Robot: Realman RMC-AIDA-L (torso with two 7-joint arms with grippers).
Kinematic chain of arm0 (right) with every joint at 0, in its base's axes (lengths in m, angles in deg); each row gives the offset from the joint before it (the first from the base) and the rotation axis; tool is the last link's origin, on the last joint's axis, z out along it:
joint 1: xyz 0 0 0.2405 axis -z
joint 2: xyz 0 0 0 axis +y
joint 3: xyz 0 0 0.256 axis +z
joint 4: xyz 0 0 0 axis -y
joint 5: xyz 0 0 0.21 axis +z
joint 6: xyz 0 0 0 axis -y
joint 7: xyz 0 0 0.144 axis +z
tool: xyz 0 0 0
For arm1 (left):
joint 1: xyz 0 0 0.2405 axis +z
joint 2: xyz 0 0 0 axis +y
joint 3: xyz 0 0 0.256 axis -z
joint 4: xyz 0 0 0 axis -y
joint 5: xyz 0 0 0.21 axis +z
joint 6: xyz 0 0 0 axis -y
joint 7: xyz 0 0 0.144 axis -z
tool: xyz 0 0 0
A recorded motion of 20 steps. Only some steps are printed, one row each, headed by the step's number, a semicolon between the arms.
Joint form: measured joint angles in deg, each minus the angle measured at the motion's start. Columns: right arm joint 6, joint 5, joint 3, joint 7, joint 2, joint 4, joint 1; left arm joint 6, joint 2, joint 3, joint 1, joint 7, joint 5, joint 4.
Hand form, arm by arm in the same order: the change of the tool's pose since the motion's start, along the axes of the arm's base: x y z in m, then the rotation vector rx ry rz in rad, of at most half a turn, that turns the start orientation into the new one. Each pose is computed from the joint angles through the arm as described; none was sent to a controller.
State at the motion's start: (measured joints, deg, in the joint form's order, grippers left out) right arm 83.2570 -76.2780 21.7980 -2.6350 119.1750 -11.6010 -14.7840; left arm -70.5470 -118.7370 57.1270 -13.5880 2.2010 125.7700 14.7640
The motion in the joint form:
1: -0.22 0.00 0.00 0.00 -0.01 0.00 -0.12; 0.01 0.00 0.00 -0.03 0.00 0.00 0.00
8: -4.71 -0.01 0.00 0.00 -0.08 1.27 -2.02; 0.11 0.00 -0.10 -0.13 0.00 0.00 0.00
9: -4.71 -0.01 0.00 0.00 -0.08 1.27 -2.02; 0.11 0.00 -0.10 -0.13 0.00 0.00 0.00
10: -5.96 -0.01 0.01 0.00 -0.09 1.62 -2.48; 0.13 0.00 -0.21 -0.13 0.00 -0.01 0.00
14: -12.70 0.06 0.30 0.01 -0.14 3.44 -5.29; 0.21 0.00 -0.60 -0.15 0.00 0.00 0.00
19: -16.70 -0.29 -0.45 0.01 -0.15 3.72 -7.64; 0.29 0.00 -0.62 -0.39 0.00 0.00 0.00
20: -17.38 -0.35 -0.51 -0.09 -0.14 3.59 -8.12; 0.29 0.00 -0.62 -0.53 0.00 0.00 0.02
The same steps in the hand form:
1: -0.0001 0.0009 -0.0003 -0.0026 0.0014 -0.0002; 0.0001 0.0002 0.0000 -0.0001 0.0000 -0.0004
8: 0.0027 0.0145 -0.0036 -0.0543 0.0109 -0.0217; 0.0006 0.0009 -0.0005 -0.0028 0.0000 -0.0018
9: 0.0027 0.0145 -0.0036 -0.0543 0.0109 -0.0217; 0.0006 0.0009 -0.0005 -0.0028 0.0000 -0.0018
10: 0.0038 0.0177 -0.0045 -0.0684 0.0136 -0.0292; 0.0007 0.0009 -0.0008 -0.0046 0.0003 -0.0023
14: 0.0075 0.0365 -0.0093 -0.1391 0.0301 -0.0672; 0.0013 0.0010 -0.0020 -0.0114 0.0015 -0.0051
19: 0.0018 0.0532 -0.0174 -0.2015 0.0412 -0.0625; 0.0023 0.0025 -0.0022 -0.0127 0.0014 -0.0084
20: 0.0000 0.0566 -0.0194 -0.2125 0.0444 -0.0601; 0.0031 0.0035 -0.0022 -0.0126 0.0012 -0.0111

